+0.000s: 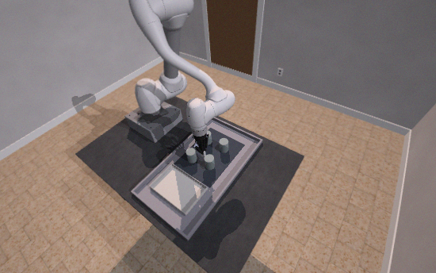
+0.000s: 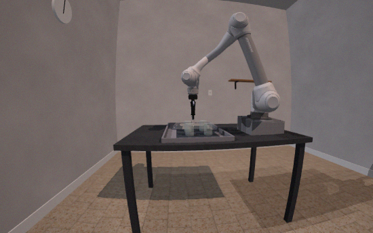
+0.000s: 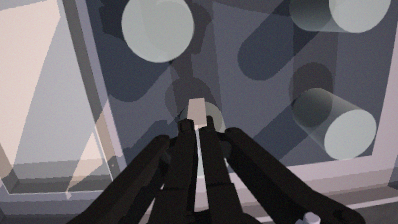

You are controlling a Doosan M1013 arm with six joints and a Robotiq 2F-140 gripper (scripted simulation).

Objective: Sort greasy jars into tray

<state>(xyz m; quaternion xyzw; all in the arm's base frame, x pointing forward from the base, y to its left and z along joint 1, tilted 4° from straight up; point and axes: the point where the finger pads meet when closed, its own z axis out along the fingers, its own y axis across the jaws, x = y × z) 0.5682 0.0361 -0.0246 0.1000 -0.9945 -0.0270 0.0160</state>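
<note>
The dark drying mat is 30 mm behind my hand, 70 mm to the left of it and 110 mm below it. From my hand the other things lie so: tray 30 mm ahead, 240 mm to the right, 100 mm below.
</note>
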